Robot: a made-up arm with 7 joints.
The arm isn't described. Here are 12 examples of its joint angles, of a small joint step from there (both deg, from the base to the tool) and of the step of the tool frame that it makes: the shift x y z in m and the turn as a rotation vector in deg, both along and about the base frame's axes.
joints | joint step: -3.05 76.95 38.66 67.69 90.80 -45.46 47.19 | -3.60 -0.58 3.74 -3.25 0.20 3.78 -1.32
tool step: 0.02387 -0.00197 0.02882 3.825 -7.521 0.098
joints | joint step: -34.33 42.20 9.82 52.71 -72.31 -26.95 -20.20 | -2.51 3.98 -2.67 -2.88 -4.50 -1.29 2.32
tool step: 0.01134 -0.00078 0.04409 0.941 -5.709 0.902
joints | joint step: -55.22 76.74 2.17 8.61 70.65 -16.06 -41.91 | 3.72 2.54 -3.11 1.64 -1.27 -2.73 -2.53
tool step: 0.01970 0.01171 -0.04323 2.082 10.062 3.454
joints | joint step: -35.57 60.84 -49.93 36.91 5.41 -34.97 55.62 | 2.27 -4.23 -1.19 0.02 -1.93 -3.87 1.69
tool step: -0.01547 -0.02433 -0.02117 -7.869 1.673 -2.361
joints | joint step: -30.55 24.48 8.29 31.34 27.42 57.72 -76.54 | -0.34 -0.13 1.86 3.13 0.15 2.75 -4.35
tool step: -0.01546 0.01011 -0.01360 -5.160 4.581 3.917
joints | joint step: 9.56 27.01 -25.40 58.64 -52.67 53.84 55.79 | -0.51 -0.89 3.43 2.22 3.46 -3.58 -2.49
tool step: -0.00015 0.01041 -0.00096 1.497 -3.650 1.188
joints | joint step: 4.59 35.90 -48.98 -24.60 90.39 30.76 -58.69 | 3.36 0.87 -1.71 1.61 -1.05 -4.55 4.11
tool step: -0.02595 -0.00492 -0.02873 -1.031 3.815 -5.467
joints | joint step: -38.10 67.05 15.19 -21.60 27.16 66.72 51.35 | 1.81 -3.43 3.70 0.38 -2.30 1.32 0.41
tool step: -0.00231 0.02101 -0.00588 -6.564 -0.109 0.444
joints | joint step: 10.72 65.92 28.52 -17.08 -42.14 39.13 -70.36 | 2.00 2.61 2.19 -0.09 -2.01 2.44 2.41
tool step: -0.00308 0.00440 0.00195 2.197 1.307 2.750
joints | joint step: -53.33 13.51 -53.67 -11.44 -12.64 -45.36 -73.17 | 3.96 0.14 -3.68 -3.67 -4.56 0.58 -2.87
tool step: -0.00786 0.00242 -0.00589 0.904 5.073 -6.278
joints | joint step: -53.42 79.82 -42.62 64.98 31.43 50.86 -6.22 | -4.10 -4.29 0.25 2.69 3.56 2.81 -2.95
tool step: 0.00792 -0.01008 -0.00209 -2.091 -1.880 2.070
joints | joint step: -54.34 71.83 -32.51 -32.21 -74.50 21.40 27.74 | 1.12 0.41 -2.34 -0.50 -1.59 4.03 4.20
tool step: 0.00025 0.00034 -0.02632 3.907 5.441 3.888
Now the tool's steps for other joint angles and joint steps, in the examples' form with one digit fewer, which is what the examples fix.
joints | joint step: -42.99 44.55 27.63 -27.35 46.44 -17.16 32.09 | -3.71 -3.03 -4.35 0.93 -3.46 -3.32 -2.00
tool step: -0.0033 -0.0127 0.0024 0.98 2.26 -8.61
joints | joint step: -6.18 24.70 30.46 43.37 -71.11 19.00 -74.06 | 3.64 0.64 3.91 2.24 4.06 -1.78 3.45
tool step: -0.0460 0.0258 -0.0096 4.11 8.77 5.42
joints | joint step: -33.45 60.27 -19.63 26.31 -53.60 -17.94 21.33 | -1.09 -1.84 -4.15 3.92 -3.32 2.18 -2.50
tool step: 0.0026 0.0040 -0.0347 -3.10 6.67 -0.76
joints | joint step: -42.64 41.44 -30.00 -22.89 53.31 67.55 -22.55 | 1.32 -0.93 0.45 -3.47 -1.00 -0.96 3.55
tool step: -0.0113 -0.0076 0.0066 -1.34 -3.58 -2.74
